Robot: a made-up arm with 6 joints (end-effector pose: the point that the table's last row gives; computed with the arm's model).
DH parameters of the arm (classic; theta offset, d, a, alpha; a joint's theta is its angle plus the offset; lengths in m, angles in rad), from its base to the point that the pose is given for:
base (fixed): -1.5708 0.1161 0 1.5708
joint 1: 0 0.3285 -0.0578 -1.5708
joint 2: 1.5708 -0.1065 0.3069 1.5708
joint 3: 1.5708 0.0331 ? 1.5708
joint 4: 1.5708 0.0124 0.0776 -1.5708
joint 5: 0 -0.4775 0.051 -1.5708
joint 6: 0 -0.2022 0.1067 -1.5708
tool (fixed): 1.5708 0.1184 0 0
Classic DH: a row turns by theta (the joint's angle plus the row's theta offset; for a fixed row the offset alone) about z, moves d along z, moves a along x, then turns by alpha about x.
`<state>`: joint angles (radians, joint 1 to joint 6).
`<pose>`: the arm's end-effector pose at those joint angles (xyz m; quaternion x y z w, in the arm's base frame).
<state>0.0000 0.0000 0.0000 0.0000 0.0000 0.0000</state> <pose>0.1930 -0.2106 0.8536 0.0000 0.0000 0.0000 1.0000</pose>
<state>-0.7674 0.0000 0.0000 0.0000 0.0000 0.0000</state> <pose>0.1930 -0.6636 0.5007 0.3744 0.0000 0.0000 0.9273</pose>
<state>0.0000 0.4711 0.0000 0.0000 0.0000 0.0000</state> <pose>0.2580 0.0553 0.8536 0.0000 0.0000 0.2334 0.9724</pose>
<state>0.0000 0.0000 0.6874 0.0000 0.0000 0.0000</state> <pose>-0.3913 -0.2106 0.7981 0.0000 -0.3370 0.0000 0.9415</pose>
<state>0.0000 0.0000 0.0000 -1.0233 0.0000 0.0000</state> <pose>0.1930 0.4110 0.7688 -0.4896 0.0000 0.0000 0.8719</pose>
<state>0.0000 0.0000 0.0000 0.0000 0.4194 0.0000</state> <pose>0.1113 -0.2793 0.8536 0.0000 0.0000 -0.2082 0.9781</pose>
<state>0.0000 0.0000 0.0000 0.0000 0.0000 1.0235</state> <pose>0.1930 -0.0583 0.8879 -0.4897 0.0000 0.0000 0.8719</pose>
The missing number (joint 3, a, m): 0.2481
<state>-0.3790 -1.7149 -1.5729 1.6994 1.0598 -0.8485</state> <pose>-0.8030 -0.0014 0.0790 -0.2815 -0.1351 0.6035 0.7337</pose>
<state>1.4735 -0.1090 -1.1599 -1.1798 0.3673 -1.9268</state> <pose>0.6254 0.0117 -0.0140 -0.3388 0.0806 -0.4054 0.8452</pose>
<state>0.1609 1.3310 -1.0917 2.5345 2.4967 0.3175</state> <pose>-0.0557 -0.1022 0.0696 0.3944 -0.7571 0.4965 0.1573</pose>
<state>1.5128 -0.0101 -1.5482 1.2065 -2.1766 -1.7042</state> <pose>0.5155 -0.1328 0.3624 0.7544 0.3378 0.0831 0.5567</pose>
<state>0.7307 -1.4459 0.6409 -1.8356 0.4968 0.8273</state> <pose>0.3359 0.0443 0.3738 0.6228 -0.2038 0.6081 0.4480</pose>
